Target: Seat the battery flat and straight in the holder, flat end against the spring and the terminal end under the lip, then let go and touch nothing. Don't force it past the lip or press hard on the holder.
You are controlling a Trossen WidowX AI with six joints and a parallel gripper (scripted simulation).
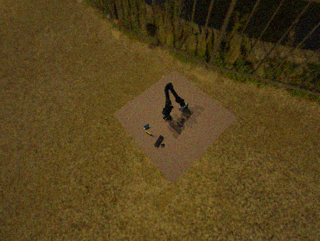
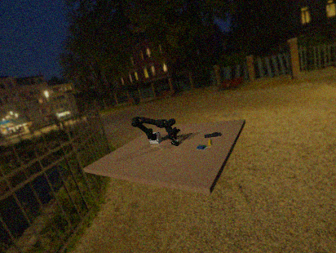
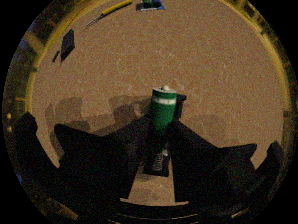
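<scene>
Now: gripper tip 10 mm below the green battery. Round my gripper tip: black piece 300 mm ahead, 280 mm to the left, 30 mm below; yellow screwdriver 320 mm ahead, 50 mm to the left, 20 mm below.
</scene>
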